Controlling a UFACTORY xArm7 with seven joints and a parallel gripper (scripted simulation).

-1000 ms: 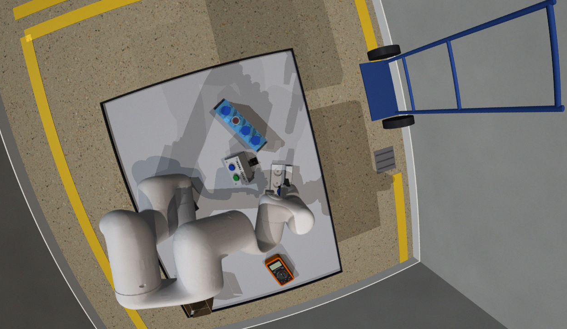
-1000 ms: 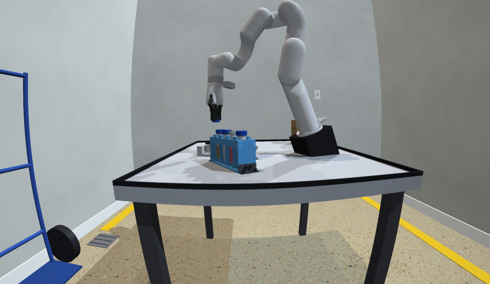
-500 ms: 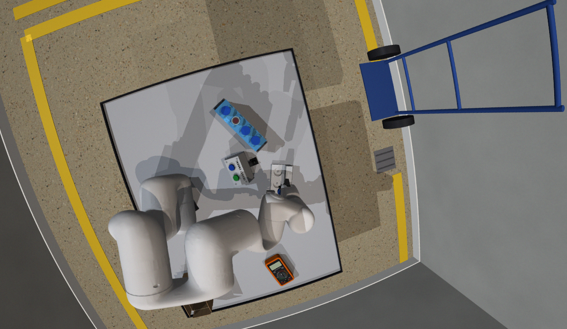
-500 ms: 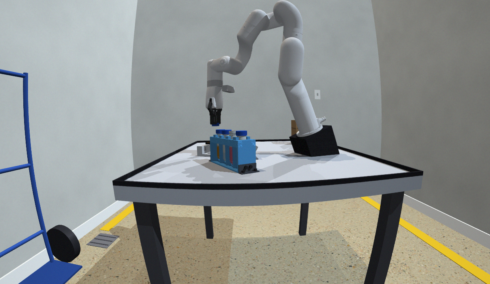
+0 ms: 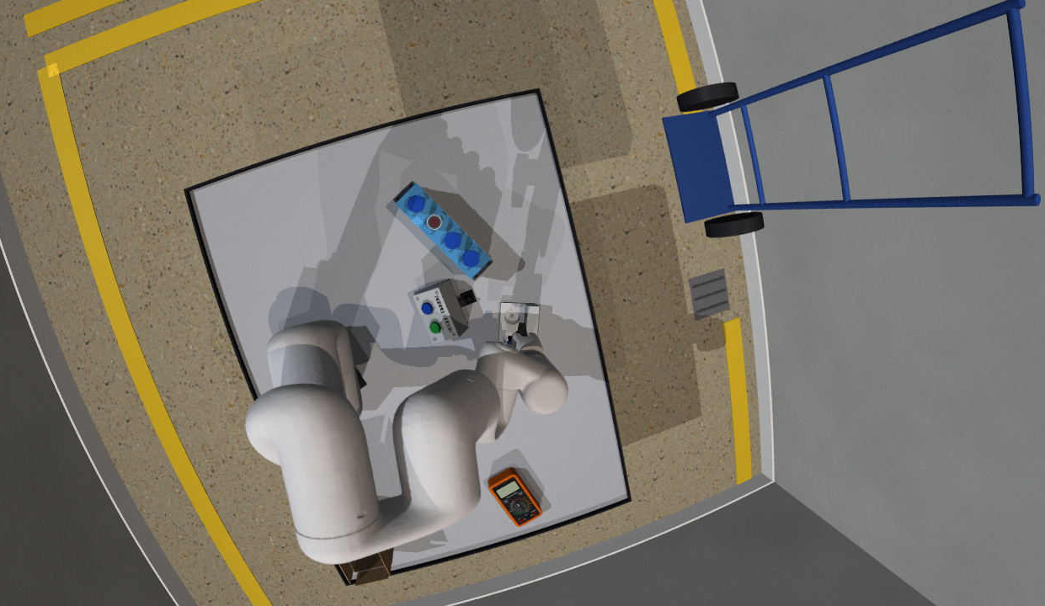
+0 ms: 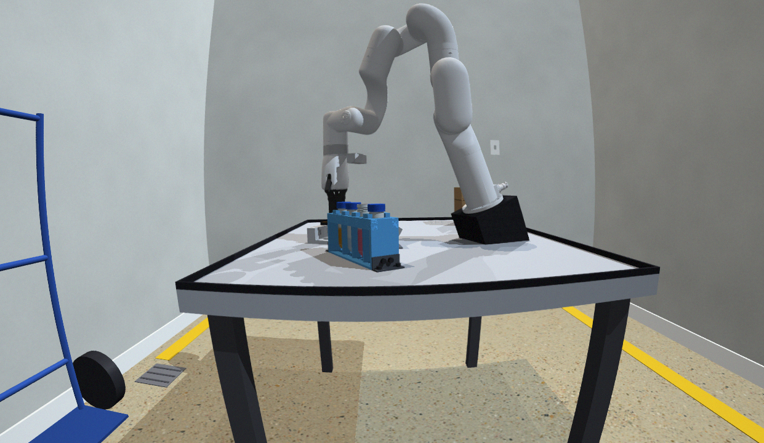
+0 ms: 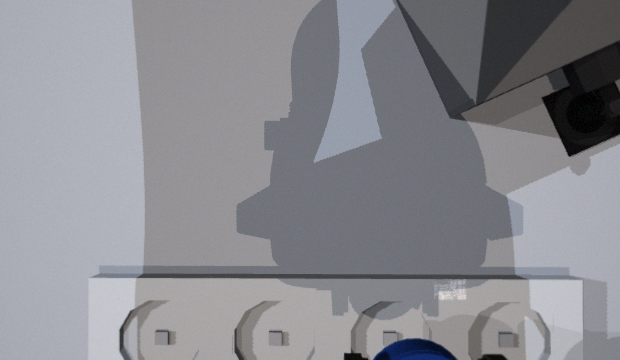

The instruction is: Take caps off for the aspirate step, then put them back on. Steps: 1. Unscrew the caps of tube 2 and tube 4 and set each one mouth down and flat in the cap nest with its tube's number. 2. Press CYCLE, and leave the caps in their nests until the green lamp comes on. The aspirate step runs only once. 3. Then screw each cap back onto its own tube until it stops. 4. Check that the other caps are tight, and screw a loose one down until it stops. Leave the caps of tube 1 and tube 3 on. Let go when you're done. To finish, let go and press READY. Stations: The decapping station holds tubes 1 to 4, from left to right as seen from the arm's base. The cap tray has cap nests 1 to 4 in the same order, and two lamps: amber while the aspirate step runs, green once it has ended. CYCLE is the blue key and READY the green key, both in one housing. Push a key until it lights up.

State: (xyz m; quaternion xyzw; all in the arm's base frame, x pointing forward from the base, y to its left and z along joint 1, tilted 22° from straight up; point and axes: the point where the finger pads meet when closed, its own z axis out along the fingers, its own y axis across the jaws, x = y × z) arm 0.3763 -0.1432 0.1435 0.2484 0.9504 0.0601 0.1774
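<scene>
Right now the threaded tube neck is 22 cm to the left of my hand and 2 cm above it. From my hand the other things lie so: key housing 13 cm to the left, 12 cm behind, 5 cm below; blue cycle key 16 cm to the left, 13 cm behind, 3 cm below; green ready key 14 cm behind, 11 cm to the left, 3 cm below.
</scene>
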